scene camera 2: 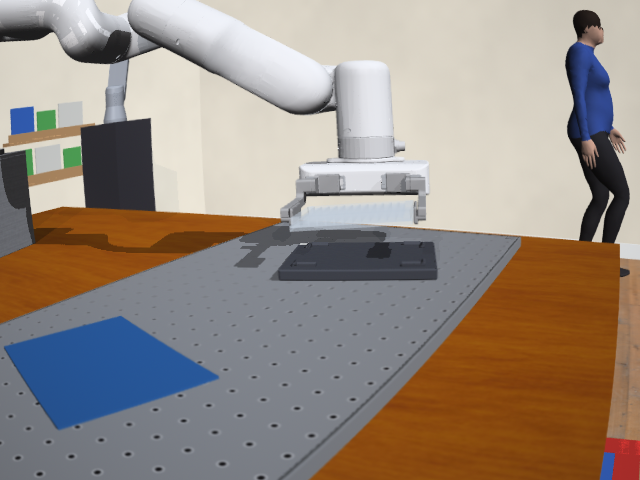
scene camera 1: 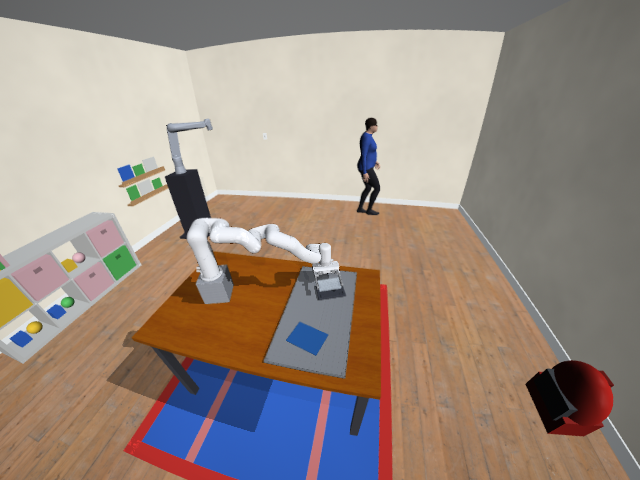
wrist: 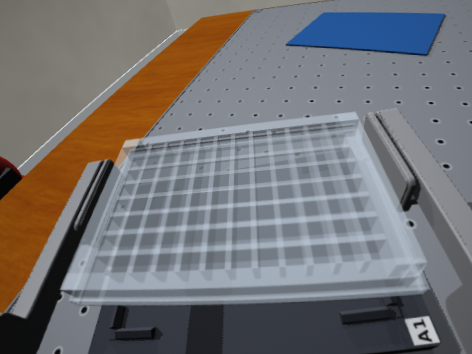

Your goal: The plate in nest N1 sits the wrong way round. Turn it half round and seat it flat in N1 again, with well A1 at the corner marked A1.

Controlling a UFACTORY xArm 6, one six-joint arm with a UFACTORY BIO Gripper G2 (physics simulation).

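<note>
My gripper (scene camera 1: 328,281) (scene camera 2: 354,213) (wrist: 245,180) is shut on the clear well plate (scene camera 2: 356,214) (wrist: 245,200), its fingers at the two short ends. The plate hangs above the dark nest (scene camera 1: 338,295) (scene camera 2: 356,273) (wrist: 270,325), with a gap below it in the scene camera 2 view. In that view its left end looks a little lower; I cannot tell if this is tilt or perspective. The white label A1 (wrist: 422,331) is at the nest's lower right corner in the wrist view. The plate hides part of the nest there. I cannot make out well A1 on the plate.
The nest stands on a grey perforated board (scene camera 1: 323,320) (scene camera 2: 289,330) (wrist: 280,95) on the wooden table (scene camera 1: 248,320). A flat blue square (scene camera 1: 307,338) (scene camera 2: 108,372) (wrist: 370,32) lies on the same board. A person (scene camera 1: 368,149) (scene camera 2: 589,87) stands beyond the table.
</note>
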